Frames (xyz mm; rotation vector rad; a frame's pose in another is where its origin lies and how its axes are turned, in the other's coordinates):
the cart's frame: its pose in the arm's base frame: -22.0 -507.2 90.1 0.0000 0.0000 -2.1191
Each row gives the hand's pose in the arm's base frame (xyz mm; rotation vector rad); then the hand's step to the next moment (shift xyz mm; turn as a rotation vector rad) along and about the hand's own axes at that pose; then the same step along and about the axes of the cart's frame.
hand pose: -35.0 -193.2 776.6 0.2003 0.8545 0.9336
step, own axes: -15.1 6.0 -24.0 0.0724 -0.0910 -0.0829
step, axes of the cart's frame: 24.3 -15.2 -4.5 0.0032 0.0242 -0.1407
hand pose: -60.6 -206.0 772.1 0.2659 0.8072 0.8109
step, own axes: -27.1 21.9 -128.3 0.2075 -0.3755 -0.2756
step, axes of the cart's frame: 74.2 -91.5 -61.5 0.0601 0.1406 -0.4864
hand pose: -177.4 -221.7 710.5 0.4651 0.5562 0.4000
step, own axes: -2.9 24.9 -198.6 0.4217 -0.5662 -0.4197
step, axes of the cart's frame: -4.1 -147.5 -135.2 0.0022 0.2545 -0.7809
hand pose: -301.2 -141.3 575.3 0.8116 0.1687 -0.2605
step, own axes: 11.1 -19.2 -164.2 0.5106 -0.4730 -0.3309
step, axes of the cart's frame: -88.9 -57.9 -127.3 -0.0428 0.3636 -0.6782
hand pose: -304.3 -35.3 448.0 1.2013 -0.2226 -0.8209
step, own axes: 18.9 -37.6 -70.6 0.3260 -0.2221 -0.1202
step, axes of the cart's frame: -48.6 12.6 -65.1 0.0299 0.2488 -0.3275
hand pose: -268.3 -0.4 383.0 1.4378 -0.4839 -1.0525
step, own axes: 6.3 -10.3 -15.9 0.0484 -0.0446 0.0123
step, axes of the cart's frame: -11.7 8.3 -13.9 0.0316 0.0207 -0.0553
